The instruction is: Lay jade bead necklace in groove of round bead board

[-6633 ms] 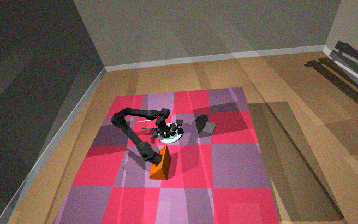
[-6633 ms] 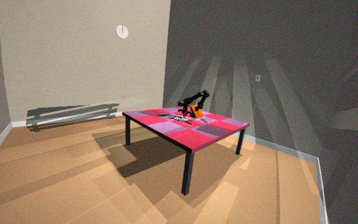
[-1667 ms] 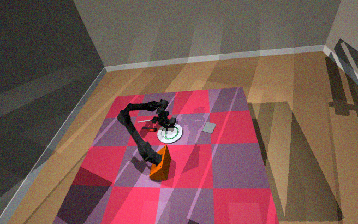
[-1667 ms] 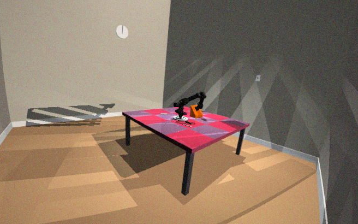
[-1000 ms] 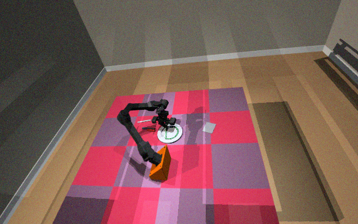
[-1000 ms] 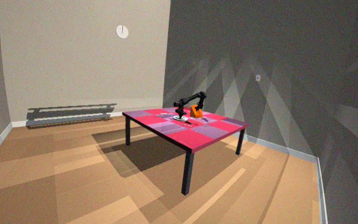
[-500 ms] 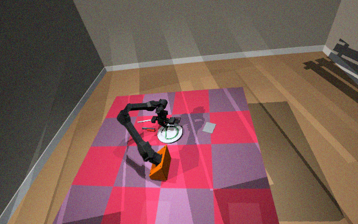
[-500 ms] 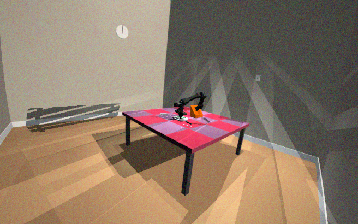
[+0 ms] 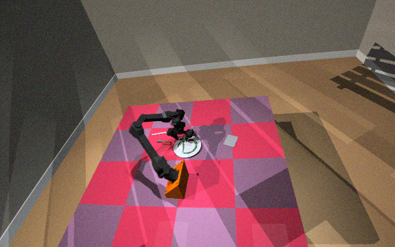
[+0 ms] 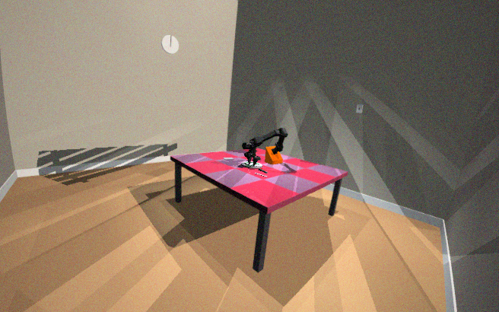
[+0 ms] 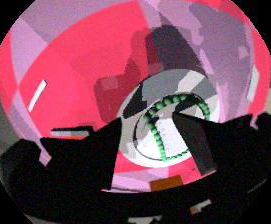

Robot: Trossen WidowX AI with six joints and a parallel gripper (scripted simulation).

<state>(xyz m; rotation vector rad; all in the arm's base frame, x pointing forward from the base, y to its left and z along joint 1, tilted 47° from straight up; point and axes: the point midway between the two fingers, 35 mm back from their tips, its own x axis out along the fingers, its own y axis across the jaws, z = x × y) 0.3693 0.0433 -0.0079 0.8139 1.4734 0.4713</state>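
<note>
My gripper tip is now 5 cm past the round white bead board, 4 cm to the left of it and 1 cm above it. Also, from my gripper tip: red-handled tool (14 cm to the left, 1 cm below); then flat grey pad (2 cm behind, 35 cm to the right, 2 cm below); then thin white rod (10 cm ahead, 21 cm to the left, 1 cm below).
</note>
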